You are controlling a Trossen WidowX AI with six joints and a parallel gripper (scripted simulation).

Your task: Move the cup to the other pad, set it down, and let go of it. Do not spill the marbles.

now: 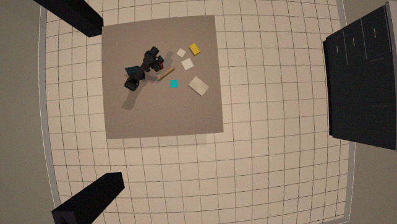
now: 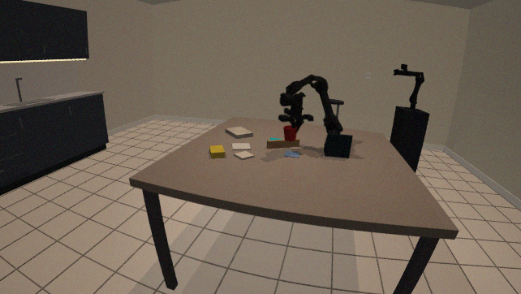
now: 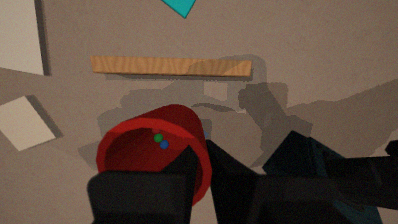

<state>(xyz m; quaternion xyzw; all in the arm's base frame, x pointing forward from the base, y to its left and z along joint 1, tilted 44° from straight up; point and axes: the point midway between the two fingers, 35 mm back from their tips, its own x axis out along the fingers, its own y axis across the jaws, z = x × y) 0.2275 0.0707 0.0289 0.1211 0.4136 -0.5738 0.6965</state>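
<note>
My gripper tip is now 12 cm short of the teal pad, 16 cm to the left of it and 11 cm above it. Round my gripper tip: wooden block 6 cm ahead, 5 cm to the right, 9 cm below; then yellow block 39 cm ahead, 17 cm to the left, 9 cm below; then red cup 3 cm ahead, 1 cm to the left.
</note>
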